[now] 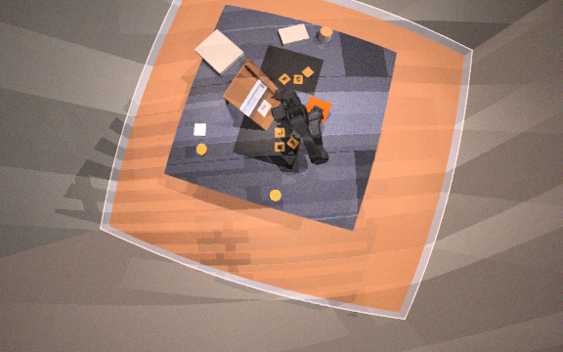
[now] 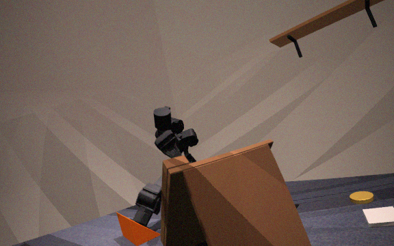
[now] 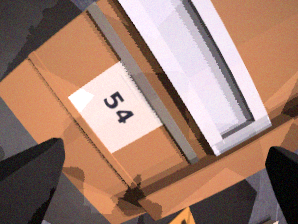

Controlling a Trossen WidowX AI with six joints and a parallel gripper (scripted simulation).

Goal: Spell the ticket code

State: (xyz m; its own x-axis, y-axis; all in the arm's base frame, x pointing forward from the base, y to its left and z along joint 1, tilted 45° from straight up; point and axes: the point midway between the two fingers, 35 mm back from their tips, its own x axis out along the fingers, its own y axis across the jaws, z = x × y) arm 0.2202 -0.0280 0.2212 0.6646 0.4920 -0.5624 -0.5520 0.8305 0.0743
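Now: the orange tile marked 4 50 mm ahead of my gripper tip, 270 mm to the right of it and 220 mm below it. Also, from my gripper tip: orange tile: 70 mm behind, 380 mm to the right, 220 mm below; then white ticket: 70 mm ahead, 10 mm to the right, 140 mm below; then dark mat: 20 mm behind, 110 mm to the right, 220 mm below.
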